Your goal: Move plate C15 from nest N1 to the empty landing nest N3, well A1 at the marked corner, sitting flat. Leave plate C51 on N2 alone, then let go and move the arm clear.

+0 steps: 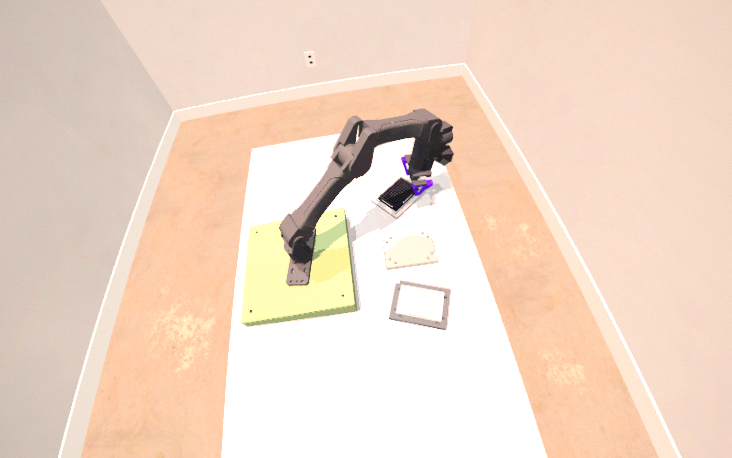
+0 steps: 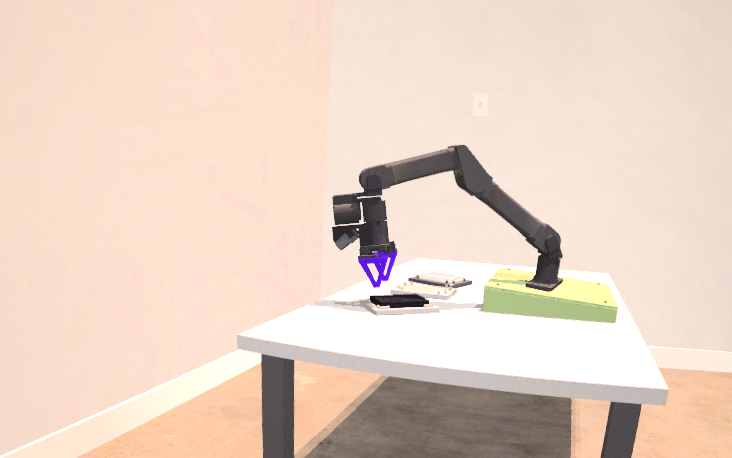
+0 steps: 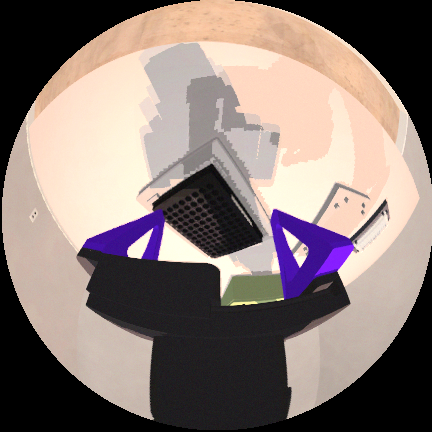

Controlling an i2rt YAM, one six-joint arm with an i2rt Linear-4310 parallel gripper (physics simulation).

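Observation:
A black well plate [image 1: 397,194] [image 2: 399,300] [image 3: 210,215] sits on a pale nest [image 1: 395,213] [image 2: 404,310] [image 3: 226,156], turned at an angle on the table. My gripper [image 1: 412,182] [image 2: 380,282] [image 3: 217,214] is open and empty above this plate; its purple fingers stand wide apart. The empty cream nest [image 1: 410,251] [image 2: 422,292] [image 3: 331,214] with small corner posts lies in the middle of the row. A white plate [image 1: 421,302] [image 2: 439,277] [image 3: 372,234] sits in a grey nest [image 1: 396,305] beyond it. I cannot read plate labels or the corner marking.
The yellow-green base block [image 1: 296,302] [image 2: 550,307] [image 3: 252,287] carries the arm at one side of the white table [image 1: 350,388] [image 2: 458,345]. The arm's shadow falls across the table and the black plate's nest. Walls stand beyond the table.

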